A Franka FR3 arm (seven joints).
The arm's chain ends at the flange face. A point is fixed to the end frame.
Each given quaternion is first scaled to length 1.
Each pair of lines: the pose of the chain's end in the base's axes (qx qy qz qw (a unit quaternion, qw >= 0); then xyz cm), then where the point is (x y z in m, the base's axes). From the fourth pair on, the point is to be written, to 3 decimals.
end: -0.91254 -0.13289 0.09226 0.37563 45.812 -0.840 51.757
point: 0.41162 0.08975 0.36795
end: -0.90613 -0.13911 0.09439 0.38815 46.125 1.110 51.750
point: 0.41297 0.11285 0.37088
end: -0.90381 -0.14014 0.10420 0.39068 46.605 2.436 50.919
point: 0.41414 0.12619 0.36387
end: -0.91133 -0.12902 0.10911 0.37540 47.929 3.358 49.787
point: 0.427 0.131 0.349
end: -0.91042 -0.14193 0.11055 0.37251 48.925 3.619 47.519
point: 0.436 0.132 0.326
